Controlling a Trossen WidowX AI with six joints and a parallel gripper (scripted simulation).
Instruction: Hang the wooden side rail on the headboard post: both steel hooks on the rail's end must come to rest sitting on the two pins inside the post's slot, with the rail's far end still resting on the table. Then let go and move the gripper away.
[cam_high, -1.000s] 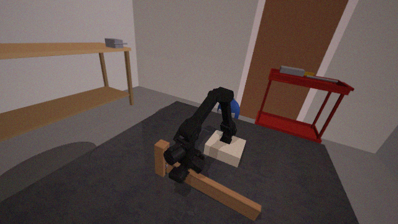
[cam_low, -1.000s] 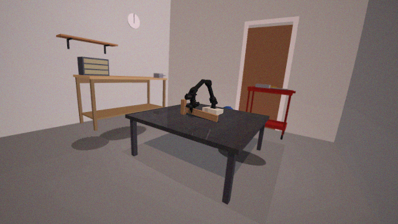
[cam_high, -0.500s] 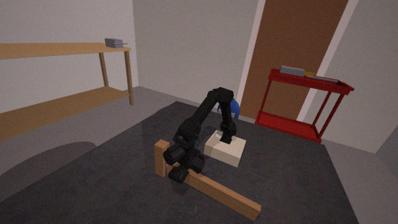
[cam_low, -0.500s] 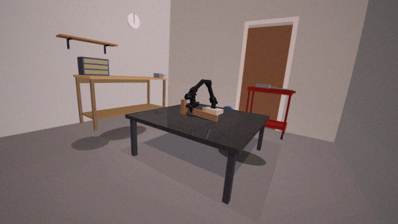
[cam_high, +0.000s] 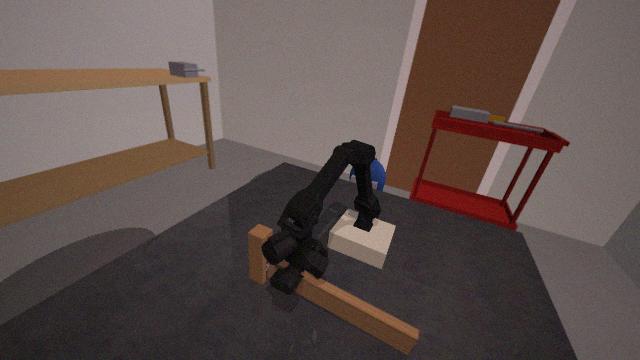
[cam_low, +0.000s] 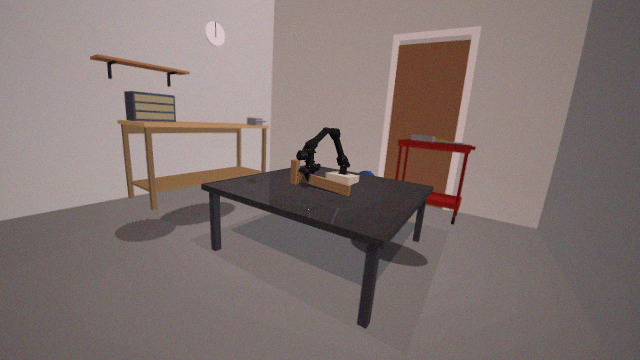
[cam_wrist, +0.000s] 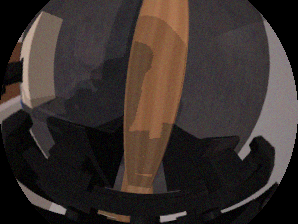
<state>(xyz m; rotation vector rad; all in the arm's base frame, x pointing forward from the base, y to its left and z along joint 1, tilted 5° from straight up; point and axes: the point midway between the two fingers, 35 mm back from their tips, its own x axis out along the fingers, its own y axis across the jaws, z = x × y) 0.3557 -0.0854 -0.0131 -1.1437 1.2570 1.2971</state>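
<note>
Now: gripper tip 130 mm to the left of the wooden headboard post and 40 mm below it.
</note>
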